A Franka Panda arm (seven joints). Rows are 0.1 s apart.
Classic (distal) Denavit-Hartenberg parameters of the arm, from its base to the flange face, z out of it. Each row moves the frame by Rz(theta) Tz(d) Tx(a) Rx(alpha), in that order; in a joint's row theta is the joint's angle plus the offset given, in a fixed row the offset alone. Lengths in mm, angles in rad.
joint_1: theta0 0  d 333  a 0  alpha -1.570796
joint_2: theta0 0  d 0  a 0  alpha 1.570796
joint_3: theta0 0  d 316  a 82.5  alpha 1.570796
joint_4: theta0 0  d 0  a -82.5  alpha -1.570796
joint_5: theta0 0  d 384  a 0  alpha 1.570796
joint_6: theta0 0  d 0  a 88  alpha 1.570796
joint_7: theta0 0  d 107  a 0  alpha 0
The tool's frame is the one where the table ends.
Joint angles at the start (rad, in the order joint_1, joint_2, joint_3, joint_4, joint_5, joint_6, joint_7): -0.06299, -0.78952, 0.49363, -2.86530, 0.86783, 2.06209, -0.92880
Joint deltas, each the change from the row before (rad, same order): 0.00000, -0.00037, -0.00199, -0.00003, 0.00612, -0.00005, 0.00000; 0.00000, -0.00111, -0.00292, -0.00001, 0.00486, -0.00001, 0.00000; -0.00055, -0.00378, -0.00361, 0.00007, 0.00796, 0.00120, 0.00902; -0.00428, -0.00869, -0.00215, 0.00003, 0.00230, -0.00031, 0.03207; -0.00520, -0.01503, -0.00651, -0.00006, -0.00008, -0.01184, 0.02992; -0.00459, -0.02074, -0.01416, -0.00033, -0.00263, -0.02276, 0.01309; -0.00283, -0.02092, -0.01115, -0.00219, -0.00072, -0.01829, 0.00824; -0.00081, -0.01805, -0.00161, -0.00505, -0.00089, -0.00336, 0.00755; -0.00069, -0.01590, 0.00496, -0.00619, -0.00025, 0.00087, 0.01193
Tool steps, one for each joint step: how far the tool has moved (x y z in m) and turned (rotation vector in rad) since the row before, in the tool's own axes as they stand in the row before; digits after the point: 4 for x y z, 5 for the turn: 0.0002, 0.0001, -0.0005, 0.00360, 0.00596, 0.00397; 0.0001, 0.0003, -0.0008, 0.00266, 0.00625, 0.00363; 0.0004, 0.0002, -0.0018, 0.00159, 0.01150, 0.01387; 0.0001, 0.0005, -0.0030, -0.00478, 0.00976, 0.03471; -0.0007, -0.0001, -0.0045, 0.00016, 0.00835, 0.03224; -0.0017, -0.0004, -0.0063, 0.00646, 0.00835, 0.01573; -0.0019, -0.0010, -0.0053, 0.00421, 0.00867, 0.00925; -0.0016, -0.0011, -0.0028, -0.00742, 0.00712, 0.00440; -0.0016, -0.0014, -0.0009, -0.01107, 0.00349, 0.00706
